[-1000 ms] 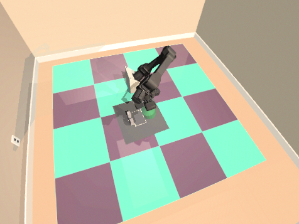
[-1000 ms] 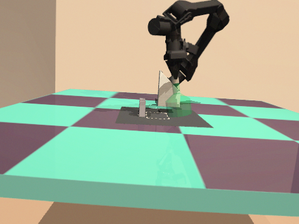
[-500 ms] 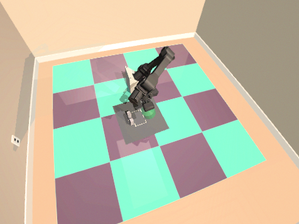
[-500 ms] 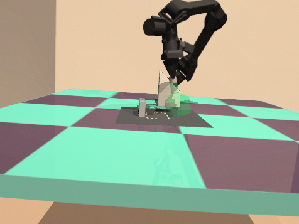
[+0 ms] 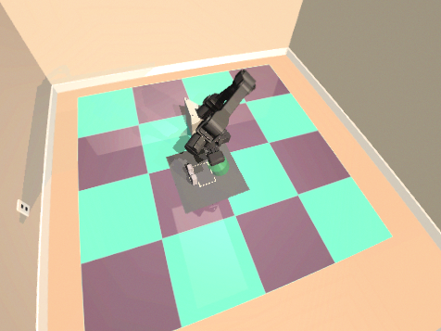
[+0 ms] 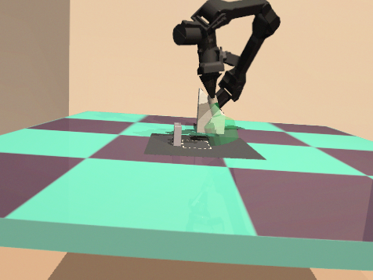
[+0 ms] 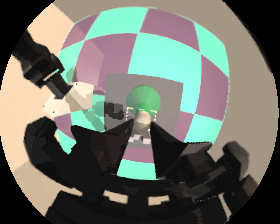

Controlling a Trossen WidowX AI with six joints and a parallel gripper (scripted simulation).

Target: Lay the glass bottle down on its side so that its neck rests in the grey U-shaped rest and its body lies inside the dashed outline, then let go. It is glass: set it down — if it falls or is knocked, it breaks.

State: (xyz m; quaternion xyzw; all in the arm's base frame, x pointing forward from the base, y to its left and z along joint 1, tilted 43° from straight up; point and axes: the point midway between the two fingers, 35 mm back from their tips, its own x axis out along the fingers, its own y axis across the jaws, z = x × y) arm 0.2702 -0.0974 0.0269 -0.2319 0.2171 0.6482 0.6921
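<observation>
My gripper tip is 20 mm to the right of the green glass bottle and 50 mm above it. Also, from my gripper tip: dark grey mat (30 mm to the right, 140 mm below).
</observation>
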